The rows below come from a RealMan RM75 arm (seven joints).
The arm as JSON. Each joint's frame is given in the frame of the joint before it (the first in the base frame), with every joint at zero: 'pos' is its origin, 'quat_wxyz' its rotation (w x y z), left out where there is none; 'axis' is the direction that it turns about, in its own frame. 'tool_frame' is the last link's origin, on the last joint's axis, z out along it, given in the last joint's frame.
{
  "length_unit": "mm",
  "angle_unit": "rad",
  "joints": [
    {
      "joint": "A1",
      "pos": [
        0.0,
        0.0,
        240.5
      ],
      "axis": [
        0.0,
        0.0,
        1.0
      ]
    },
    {
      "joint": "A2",
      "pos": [
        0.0,
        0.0,
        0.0
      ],
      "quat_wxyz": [
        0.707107,
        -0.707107,
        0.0,
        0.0
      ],
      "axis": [
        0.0,
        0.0,
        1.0
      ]
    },
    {
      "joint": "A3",
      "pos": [
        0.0,
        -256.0,
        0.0
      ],
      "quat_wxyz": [
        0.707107,
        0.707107,
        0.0,
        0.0
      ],
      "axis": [
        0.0,
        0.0,
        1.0
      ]
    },
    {
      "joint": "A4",
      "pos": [
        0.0,
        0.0,
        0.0
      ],
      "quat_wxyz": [
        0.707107,
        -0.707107,
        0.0,
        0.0
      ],
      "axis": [
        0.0,
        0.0,
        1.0
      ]
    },
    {
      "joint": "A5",
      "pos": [
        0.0,
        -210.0,
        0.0
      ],
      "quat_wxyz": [
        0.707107,
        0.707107,
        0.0,
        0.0
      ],
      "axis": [
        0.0,
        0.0,
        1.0
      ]
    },
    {
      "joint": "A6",
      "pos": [
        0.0,
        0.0,
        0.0
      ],
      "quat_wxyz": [
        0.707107,
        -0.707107,
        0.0,
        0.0
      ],
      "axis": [
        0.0,
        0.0,
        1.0
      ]
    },
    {
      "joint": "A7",
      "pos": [
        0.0,
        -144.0,
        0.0
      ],
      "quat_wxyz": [
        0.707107,
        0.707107,
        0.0,
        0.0
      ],
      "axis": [
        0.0,
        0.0,
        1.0
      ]
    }
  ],
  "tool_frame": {
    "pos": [
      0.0,
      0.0,
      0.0
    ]
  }
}
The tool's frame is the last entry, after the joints.
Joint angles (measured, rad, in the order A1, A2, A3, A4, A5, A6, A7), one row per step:
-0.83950 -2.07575 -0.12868 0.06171 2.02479 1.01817 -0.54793
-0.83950 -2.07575 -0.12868 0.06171 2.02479 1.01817 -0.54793
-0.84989 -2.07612 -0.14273 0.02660 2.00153 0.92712 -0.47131
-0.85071 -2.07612 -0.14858 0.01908 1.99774 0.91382 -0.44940
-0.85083 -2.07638 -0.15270 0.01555 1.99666 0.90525 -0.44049
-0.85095 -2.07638 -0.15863 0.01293 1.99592 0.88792 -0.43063
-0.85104 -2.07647 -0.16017 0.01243 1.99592 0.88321 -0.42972
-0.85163 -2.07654 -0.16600 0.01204 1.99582 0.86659 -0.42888
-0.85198 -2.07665 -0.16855 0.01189 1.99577 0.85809 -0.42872
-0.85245 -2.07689 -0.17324 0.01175 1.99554 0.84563 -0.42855
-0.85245 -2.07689 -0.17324 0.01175 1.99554 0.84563 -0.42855
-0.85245 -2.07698 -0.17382 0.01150 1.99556 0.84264 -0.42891
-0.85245 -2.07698 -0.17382 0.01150 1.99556 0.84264 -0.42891
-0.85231 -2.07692 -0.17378 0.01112 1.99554 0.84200 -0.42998
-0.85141 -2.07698 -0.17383 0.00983 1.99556 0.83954 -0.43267
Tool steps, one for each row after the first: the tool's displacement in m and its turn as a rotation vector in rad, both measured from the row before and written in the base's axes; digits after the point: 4 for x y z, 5 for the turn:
0.0000 0.0000 0.0000 0.00000 0.00000 0.00000
-0.0032 0.0041 -0.0075 0.01687 0.06021 0.04369
-0.0005 0.0003 -0.0013 0.00549 0.01343 0.00362
-0.0006 0.0001 -0.0007 0.00203 0.00578 0.00493
-0.0020 0.0006 -0.0005 0.00293 0.01098 0.01274
-0.0005 0.0001 -0.0002 0.00022 0.00177 0.00415
-0.0021 0.0008 -0.0001 0.00152 0.00505 0.01596
-0.0010 0.0004 -0.0001 0.00041 0.00261 0.00805
-0.0015 0.0006 -0.0001 0.00118 0.00302 0.01242
0.0000 0.0000 0.0000 0.00000 0.00000 0.00000
-0.0004 0.0000 -0.0001 -0.00034 0.00061 0.00295
0.0000 0.0000 0.0000 0.00000 0.00000 0.00000
-0.0001 0.0000 -0.0001 -0.00053 -0.00080 0.00113
-0.0005 -0.0003 -0.0004 -0.00177 -0.00201 0.00411

